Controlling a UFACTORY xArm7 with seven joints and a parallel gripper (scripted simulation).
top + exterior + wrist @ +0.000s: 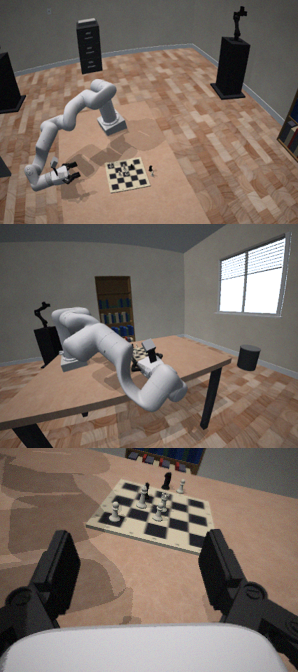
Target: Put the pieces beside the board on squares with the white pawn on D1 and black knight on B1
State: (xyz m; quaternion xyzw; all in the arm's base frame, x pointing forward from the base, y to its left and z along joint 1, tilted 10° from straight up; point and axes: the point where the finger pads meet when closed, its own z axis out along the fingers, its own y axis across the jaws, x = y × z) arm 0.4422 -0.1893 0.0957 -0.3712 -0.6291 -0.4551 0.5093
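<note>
Now: the black knight 3 cm behind my hand, 40 cm to the left of it and 9 cm below it. Round my hand: chessboard 1 cm behind, 26 cm to the left, 10 cm below.
</note>
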